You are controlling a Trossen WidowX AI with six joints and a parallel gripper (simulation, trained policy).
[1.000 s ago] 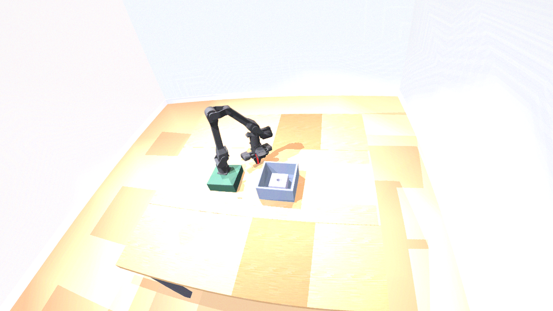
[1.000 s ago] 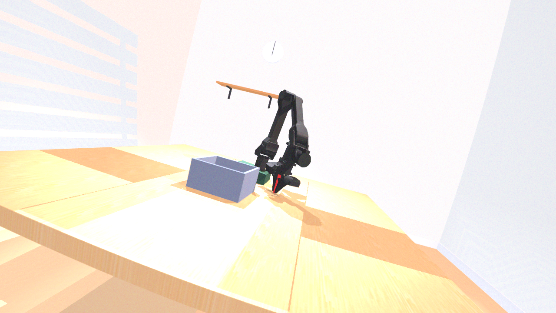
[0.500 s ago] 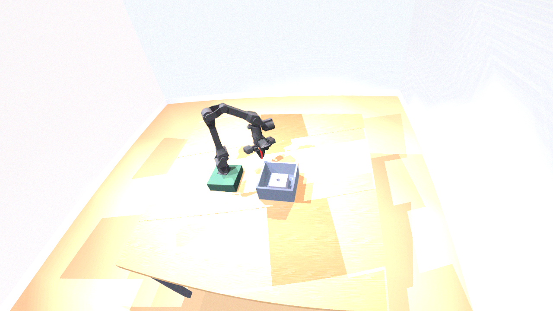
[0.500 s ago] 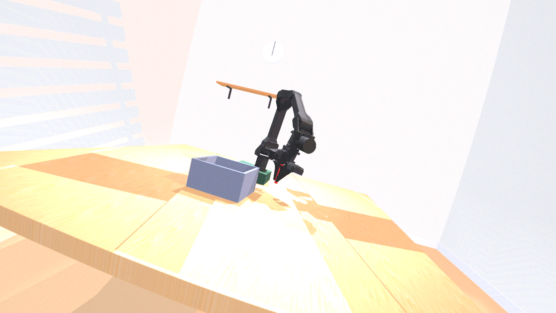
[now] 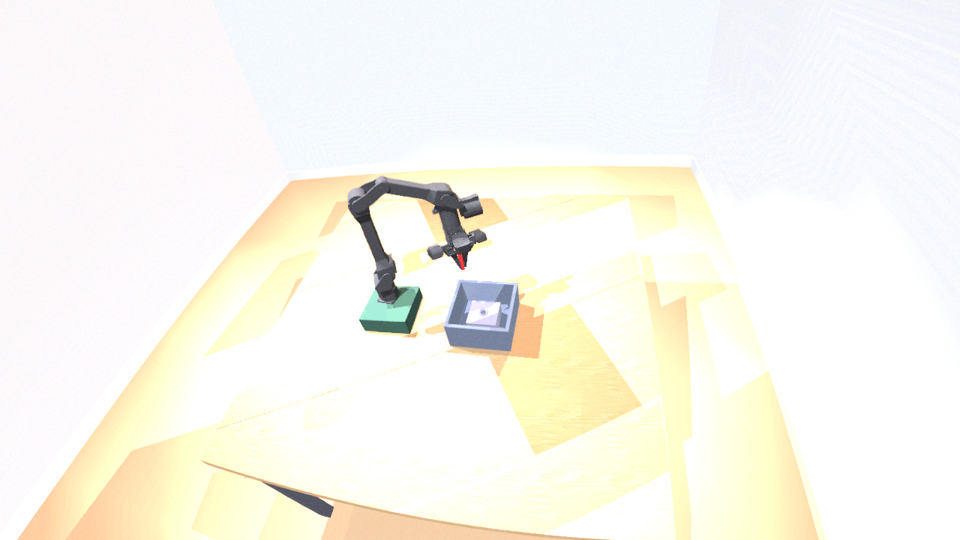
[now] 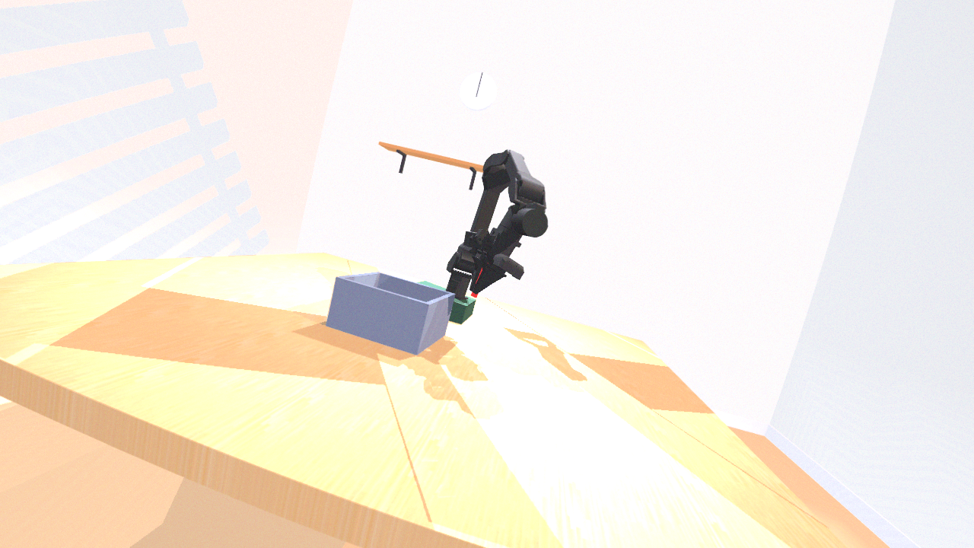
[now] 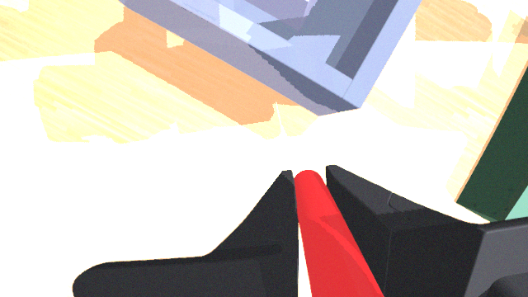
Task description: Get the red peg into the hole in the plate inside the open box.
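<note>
My gripper tip is now 10 cm short of the blue-grey box, 12 cm to the left of it and 9 cm above it. Also, from my gripper tip: red peg (1 cm behind, 1 cm to the left, 3 cm above).
</note>
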